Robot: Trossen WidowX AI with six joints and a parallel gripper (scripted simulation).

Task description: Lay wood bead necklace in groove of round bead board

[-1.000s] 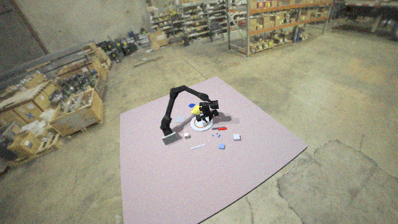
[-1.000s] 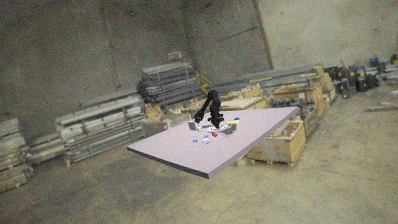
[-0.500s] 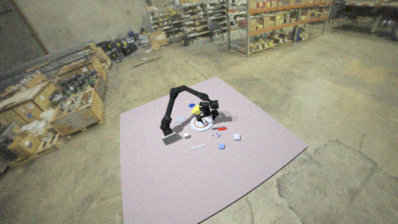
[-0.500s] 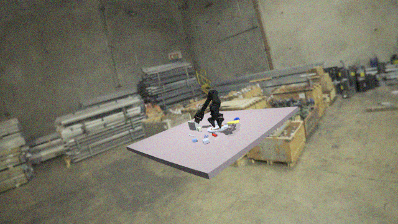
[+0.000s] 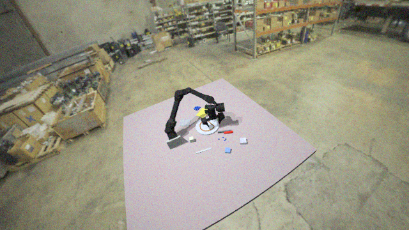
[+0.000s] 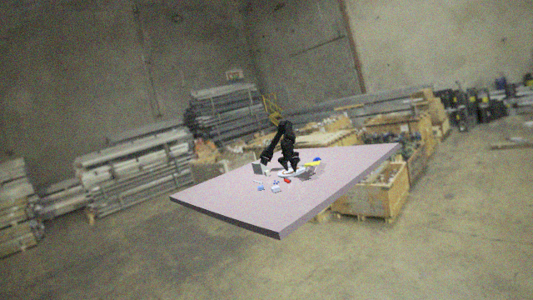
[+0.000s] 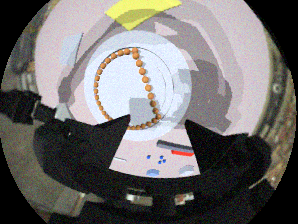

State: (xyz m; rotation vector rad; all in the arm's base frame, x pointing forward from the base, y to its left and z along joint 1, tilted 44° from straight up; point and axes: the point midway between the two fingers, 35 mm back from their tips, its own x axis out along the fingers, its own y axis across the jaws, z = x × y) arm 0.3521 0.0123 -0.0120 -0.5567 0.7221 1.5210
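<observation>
My gripper tip is now 7 cm short of the red-handled tool, 10 cm to the left of it and 2 cm above it. Also, from my gripper tip: white stick (16 cm behind, 18 cm to the right, 2 cm below); then cream cube (22 cm behind, 6 cm to the right, 1 cm below); then yellow sheet (3 cm behind, 22 cm to the left, 2 cm below).
</observation>
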